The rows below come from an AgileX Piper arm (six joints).
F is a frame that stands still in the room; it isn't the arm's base.
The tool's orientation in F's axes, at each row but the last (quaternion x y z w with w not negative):
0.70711, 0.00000, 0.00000, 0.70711
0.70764, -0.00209, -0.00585, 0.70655
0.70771, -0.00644, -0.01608, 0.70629
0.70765, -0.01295, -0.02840, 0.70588
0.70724, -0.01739, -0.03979, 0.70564
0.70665, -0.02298, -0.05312, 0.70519
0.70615, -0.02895, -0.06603, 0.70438
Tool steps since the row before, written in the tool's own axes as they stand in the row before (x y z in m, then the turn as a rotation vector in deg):
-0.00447, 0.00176, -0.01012, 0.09, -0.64, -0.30
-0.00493, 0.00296, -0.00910, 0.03, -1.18, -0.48
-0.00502, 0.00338, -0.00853, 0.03, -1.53, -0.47
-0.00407, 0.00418, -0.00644, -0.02, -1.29, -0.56
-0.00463, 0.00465, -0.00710, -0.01, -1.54, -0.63
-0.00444, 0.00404, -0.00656, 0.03, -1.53, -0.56
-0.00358, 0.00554, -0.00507, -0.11, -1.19, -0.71
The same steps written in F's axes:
-0.00447, 0.01012, 0.00176, 0.09, 0.30, -0.64
-0.00481, 0.00915, 0.00300, 0.03, 0.48, -1.18
-0.00470, 0.00868, 0.00346, 0.02, 0.47, -1.53
-0.00359, 0.00665, 0.00428, -0.02, 0.56, -1.29
-0.00389, 0.00743, 0.00480, -0.01, 0.63, -1.54
-0.00353, 0.00698, 0.00422, 0.03, 0.56, -1.53
-0.00257, 0.00547, 0.00572, -0.08, 0.73, -1.18

